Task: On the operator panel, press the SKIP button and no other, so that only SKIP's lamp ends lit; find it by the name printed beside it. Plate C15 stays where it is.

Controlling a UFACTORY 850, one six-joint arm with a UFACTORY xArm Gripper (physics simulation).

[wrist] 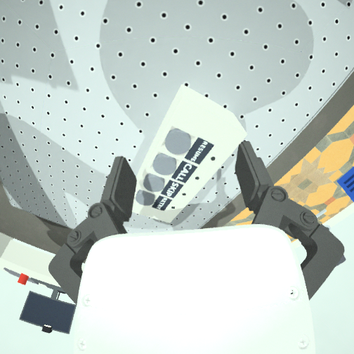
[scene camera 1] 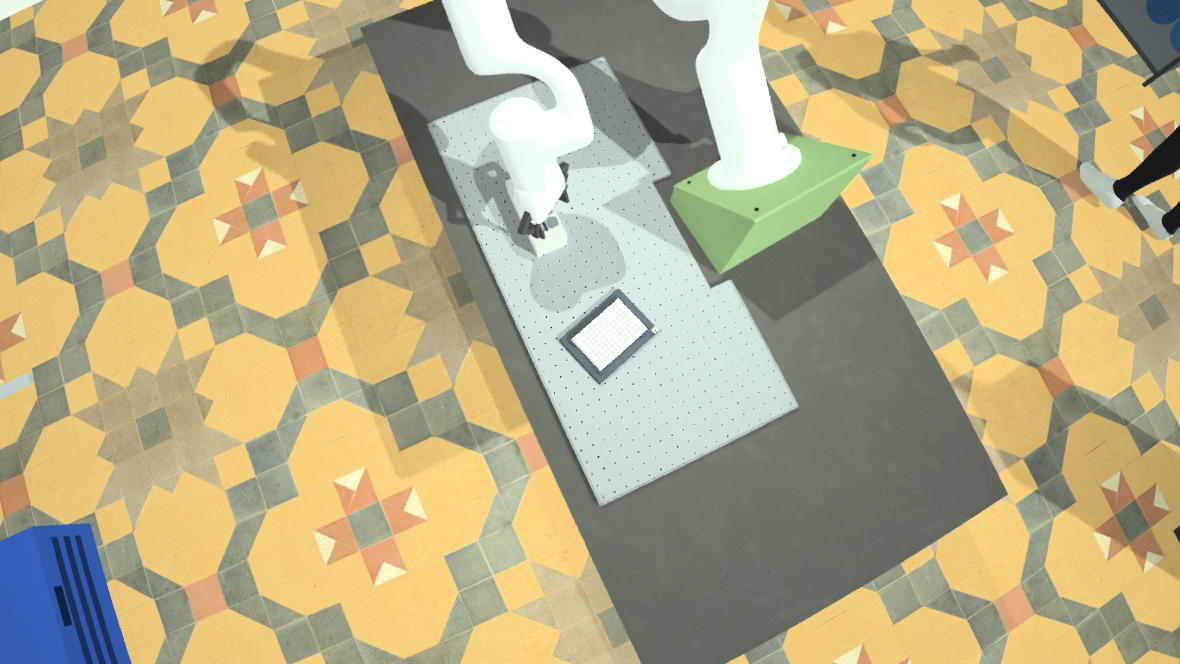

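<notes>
The operator panel [scene camera 1: 548,241] [wrist: 206,112] is a pale box on the perforated board. In the wrist view, its grey round buttons run in a row: RESUME [wrist: 178,141], CALL [wrist: 164,164], SKIP [wrist: 153,182] and RETRY [wrist: 145,198], with dark name labels beside them. Small dark dots, perhaps the lamps, lie beyond the labels; none looks lit. My gripper [scene camera 1: 551,216] [wrist: 182,161] is open and empty above the panel, which shows between its fingers. In the scene view the arm and gripper hide much of the panel. A white plate [scene camera 1: 610,334], its name unreadable, lies in a dark frame [scene camera 1: 580,360].
The perforated board [scene camera 1: 684,412] [wrist: 155,40] lies on a dark grey surface [scene camera 1: 792,528]. The arm's green base [scene camera 1: 717,222] stands beside the board. A blue cabinet [scene camera 1: 33,594] stands on the tiled floor at the lower left of the scene view.
</notes>
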